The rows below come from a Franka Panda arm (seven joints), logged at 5 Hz.
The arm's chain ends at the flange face. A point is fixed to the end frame.
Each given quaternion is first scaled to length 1.
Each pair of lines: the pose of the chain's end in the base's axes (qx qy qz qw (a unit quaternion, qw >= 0); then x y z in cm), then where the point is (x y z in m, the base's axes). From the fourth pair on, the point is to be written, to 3 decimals.
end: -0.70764 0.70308 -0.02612 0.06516 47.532 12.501 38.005
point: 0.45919 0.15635 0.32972
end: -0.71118 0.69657 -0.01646 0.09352 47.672 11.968 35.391
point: 0.46137 0.15338 0.30488
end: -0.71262 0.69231 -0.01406 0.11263 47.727 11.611 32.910
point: 0.46277 0.15114 0.28074
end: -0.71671 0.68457 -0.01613 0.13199 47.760 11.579 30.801
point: 0.464 0.152 0.260
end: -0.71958 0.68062 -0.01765 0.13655 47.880 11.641 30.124
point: 0.465 0.152 0.253
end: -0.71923 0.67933 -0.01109 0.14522 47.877 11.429 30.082
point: 0.465 0.151 0.254
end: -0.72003 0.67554 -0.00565 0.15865 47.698 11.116 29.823
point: 0.464 0.149 0.252
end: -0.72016 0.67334 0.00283 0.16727 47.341 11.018 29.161
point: 0.460 0.149 0.246
